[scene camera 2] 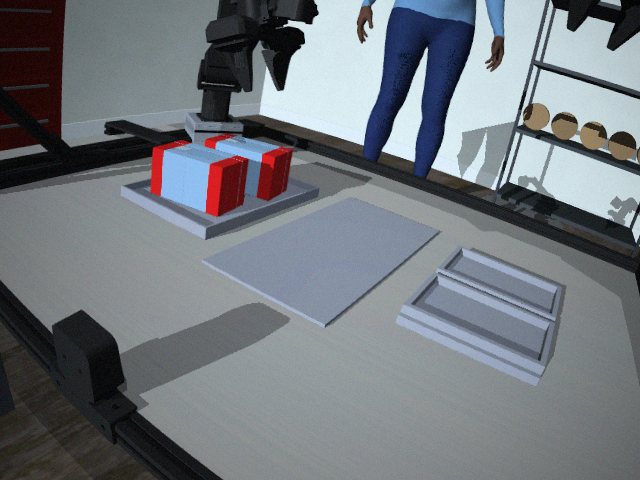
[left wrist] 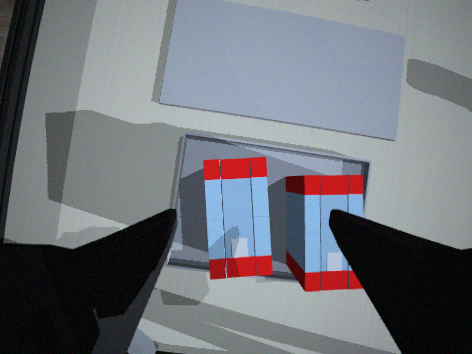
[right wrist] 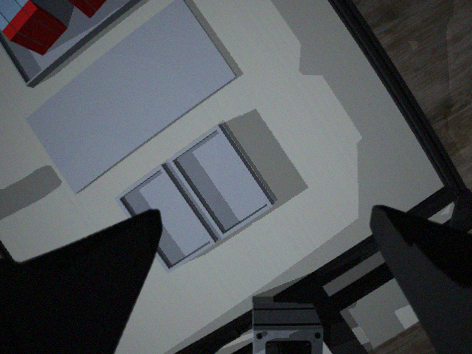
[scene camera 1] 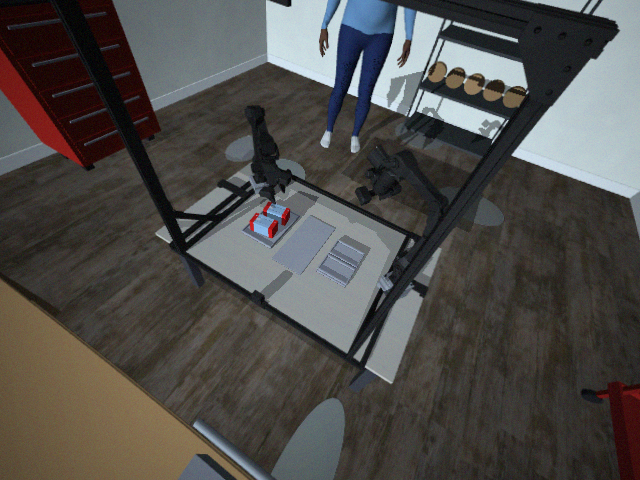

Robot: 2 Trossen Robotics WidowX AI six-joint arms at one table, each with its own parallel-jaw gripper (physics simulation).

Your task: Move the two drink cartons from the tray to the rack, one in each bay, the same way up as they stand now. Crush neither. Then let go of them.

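Places are measured from the left arm's base along level axes (x left, y back, z up), in metres.
Where they show: left gripper, fingertip midpoint: (scene camera 2: 265, 91) (left wrist: 253, 216) (scene camera 1: 279, 198); right gripper, fingertip midpoint: (scene camera 2: 591, 40) (right wrist: 265, 218) (scene camera 1: 370, 202); left arm's base, origin of the base link: (scene camera 2: 214, 118) (scene camera 1: 260, 179).
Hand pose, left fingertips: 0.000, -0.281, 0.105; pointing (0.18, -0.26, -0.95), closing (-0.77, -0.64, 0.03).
Note:
Each offset is from my left fingertips to the top centre of the thing, as dx, dy, dz. "*": to the spot under its first point.
Two blue cartons with red ends lie on their long sides in the grey tray (scene camera 1: 256, 238) (scene camera 2: 165, 217) (left wrist: 192, 152): the front carton {-0.095, -0.036, -0.086} (scene camera 1: 264, 225) (scene camera 2: 186, 178) (left wrist: 325, 230) (right wrist: 37, 27) and the back carton {-0.008, +0.016, -0.086} (scene camera 1: 277, 212) (scene camera 2: 253, 160) (left wrist: 237, 217). My left gripper (scene camera 1: 278, 195) (scene camera 2: 263, 88) (left wrist: 253, 216) is open and empty above the tray; in its wrist view one fingertip overlaps the front carton, the other is beside the back carton. The two-bay grey rack {+0.172, -0.358, -0.140} (scene camera 1: 343, 259) (scene camera 2: 470, 343) (right wrist: 192, 200) has both bays empty. My right gripper (scene camera 1: 371, 196) (scene camera 2: 591, 38) (right wrist: 265, 218) is open and empty, high above the rack's side.
A flat grey panel (scene camera 1: 305, 243) (scene camera 2: 325, 258) (left wrist: 280, 65) (right wrist: 135, 95) lies between tray and rack. A black frame surrounds the table, with a black block {* -0.255, -0.394, -0.107} (scene camera 1: 257, 297) (scene camera 2: 87, 351) on its front rail. A person (scene camera 1: 361, 62) (scene camera 2: 429, 72) stands behind the table.

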